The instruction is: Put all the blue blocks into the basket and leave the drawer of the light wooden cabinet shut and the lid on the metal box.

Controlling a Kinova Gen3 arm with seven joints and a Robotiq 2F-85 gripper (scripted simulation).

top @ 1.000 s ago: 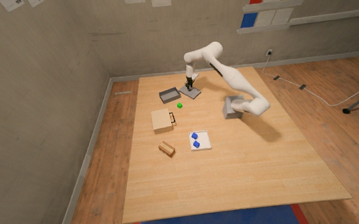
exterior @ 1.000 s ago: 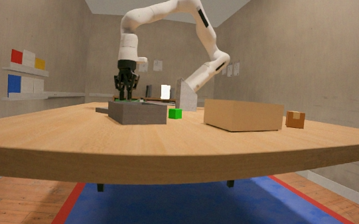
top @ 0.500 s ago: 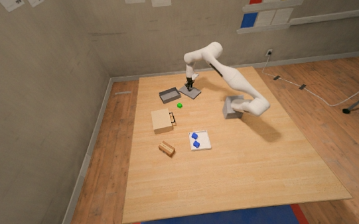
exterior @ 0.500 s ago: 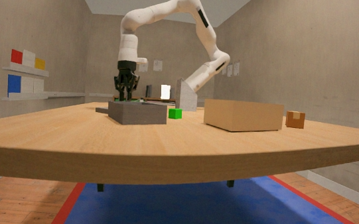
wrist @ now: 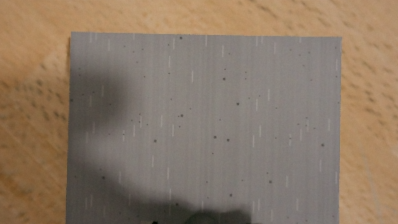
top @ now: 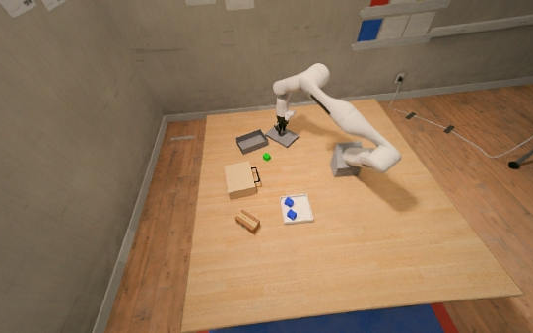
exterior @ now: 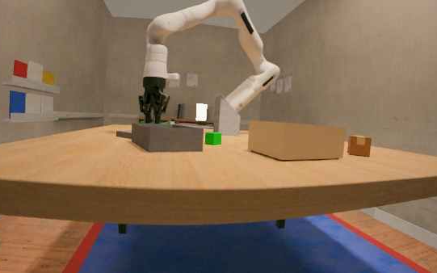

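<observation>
Right now my hand is 40 mm above the grey lid. From my hand the other things lie so: metal box (210 mm ahead, 30 mm to the left, 30 mm below); then green block (140 mm ahead, 170 mm to the left, 40 mm below); then drawer (300 mm ahead, 320 mm to the left, 20 mm below).
</observation>
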